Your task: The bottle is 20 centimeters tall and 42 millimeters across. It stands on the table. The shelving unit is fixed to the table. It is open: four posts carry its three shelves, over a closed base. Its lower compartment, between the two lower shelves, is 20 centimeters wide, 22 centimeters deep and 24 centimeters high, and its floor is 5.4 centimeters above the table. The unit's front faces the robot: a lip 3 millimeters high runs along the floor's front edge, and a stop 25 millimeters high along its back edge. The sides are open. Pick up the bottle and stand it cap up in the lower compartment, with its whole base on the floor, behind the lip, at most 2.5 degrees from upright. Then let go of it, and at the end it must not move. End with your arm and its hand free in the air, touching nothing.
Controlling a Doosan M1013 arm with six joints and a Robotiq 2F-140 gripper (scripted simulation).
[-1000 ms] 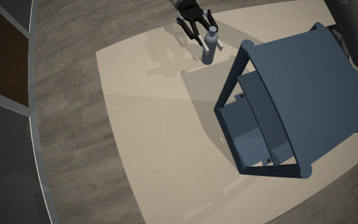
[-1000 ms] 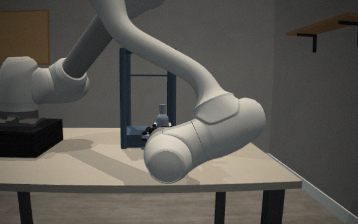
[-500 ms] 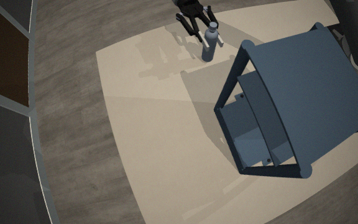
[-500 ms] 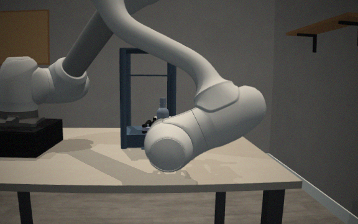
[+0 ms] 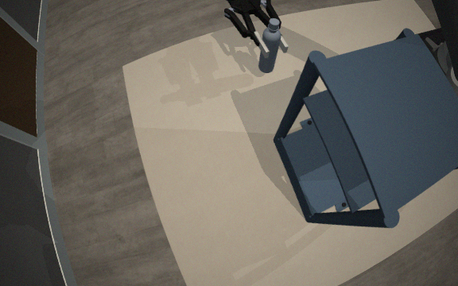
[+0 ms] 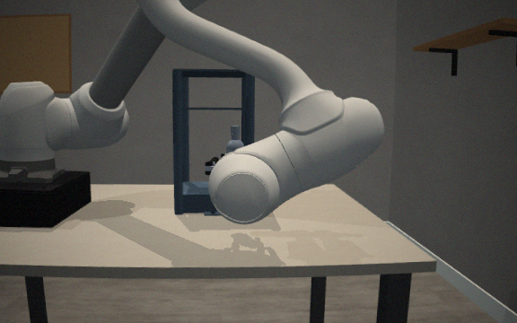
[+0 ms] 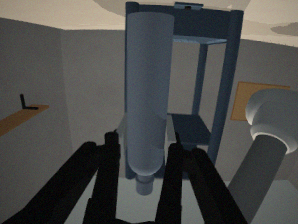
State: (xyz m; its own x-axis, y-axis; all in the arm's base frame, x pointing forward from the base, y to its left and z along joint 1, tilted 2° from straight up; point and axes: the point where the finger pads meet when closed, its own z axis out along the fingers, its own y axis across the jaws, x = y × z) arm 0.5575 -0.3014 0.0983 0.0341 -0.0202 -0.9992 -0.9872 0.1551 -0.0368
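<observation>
Right now my hand is 30 cm to the right of the shelving unit, 3 cm below it and 1 cm past it.
</observation>
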